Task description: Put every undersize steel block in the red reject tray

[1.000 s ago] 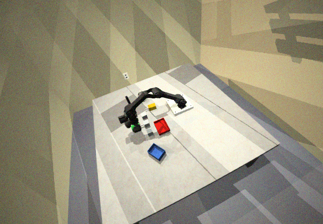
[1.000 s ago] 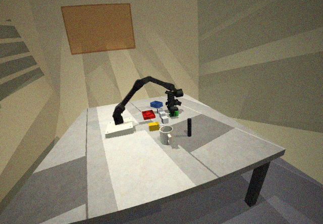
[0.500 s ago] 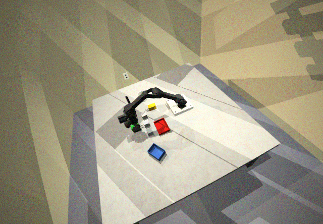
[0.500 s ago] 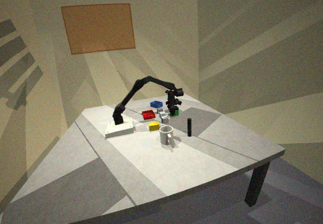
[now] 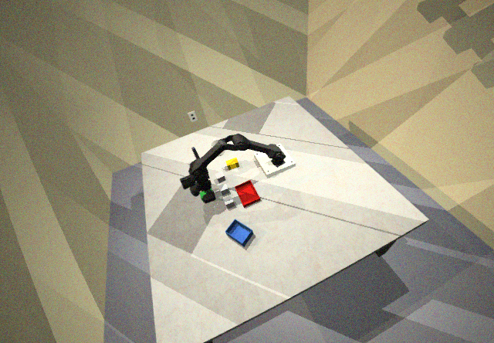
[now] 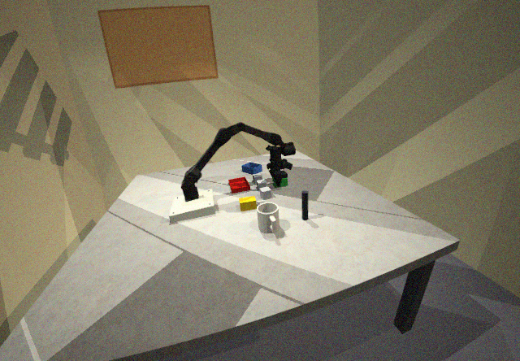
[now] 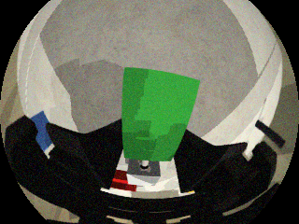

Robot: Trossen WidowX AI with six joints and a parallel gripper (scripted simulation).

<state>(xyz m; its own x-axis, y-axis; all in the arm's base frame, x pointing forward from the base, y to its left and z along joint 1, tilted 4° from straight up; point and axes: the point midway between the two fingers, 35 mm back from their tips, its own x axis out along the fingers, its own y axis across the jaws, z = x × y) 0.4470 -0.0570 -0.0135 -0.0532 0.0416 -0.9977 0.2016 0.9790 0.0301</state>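
Now: the steel block 80 mm behind my gripper tip, 20 mm to the left of it and 10 mm above it. Also, from my gripper tip: green GO gauge (10 mm behind, 20 mm above); red reject tray (180 mm behind, 120 mm to the left); yellow block (190 mm behind, 130 mm to the right, 10 mm above).
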